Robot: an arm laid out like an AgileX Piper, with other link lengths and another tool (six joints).
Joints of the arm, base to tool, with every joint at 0 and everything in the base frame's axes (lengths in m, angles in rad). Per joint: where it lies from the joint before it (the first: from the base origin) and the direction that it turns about. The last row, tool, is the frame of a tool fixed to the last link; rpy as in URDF.
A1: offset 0 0 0.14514 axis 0 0 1
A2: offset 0 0 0 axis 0 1 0
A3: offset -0.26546 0 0.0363 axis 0 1 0
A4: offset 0.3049 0 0.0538 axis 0.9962 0 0.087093
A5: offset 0 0 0 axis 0 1 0
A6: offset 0.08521 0 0.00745 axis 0.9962 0 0.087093
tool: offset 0.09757 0 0.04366 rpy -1.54 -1.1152 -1.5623
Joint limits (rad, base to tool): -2.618..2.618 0..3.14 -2.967..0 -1.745..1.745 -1.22..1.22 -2.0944..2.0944
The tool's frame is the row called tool.
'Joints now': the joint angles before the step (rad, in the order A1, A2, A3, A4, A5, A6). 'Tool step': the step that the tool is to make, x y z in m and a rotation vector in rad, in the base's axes. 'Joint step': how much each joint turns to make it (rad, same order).
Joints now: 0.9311 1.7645 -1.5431 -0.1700 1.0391 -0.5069
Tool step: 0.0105 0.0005 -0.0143 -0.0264 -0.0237 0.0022
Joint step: -0.0068 0.0337 0.0016 -0.0368 -0.0285 0.0020
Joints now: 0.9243 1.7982 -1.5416 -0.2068 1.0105 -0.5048
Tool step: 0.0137 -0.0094 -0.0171 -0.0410 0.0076 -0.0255
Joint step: -0.0270 0.0338 0.0001 -0.0199 0.0035 0.0016
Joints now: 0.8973 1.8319 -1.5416 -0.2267 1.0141 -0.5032
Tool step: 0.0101 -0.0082 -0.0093 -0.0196 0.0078 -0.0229
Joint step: -0.0239 0.0181 0.0003 -0.0064 0.0018 0.0000
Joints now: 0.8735 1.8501 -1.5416 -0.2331 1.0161 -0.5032
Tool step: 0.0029 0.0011 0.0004 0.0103 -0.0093 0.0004
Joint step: -0.0035 0.0020 0.0001 -0.0014 -0.0164 0.0001
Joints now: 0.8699 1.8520 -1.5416 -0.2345 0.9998 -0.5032
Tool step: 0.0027 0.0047 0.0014 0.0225 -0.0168 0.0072
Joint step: 0.0000 0.0031 -0.0002 0.0000 -0.0318 0.0000
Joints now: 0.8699 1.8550 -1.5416 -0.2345 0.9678 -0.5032
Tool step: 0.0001 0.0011 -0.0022 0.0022 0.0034 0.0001
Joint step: -0.0001 0.0049 0.0001 0.0039 -0.0047 0.0000
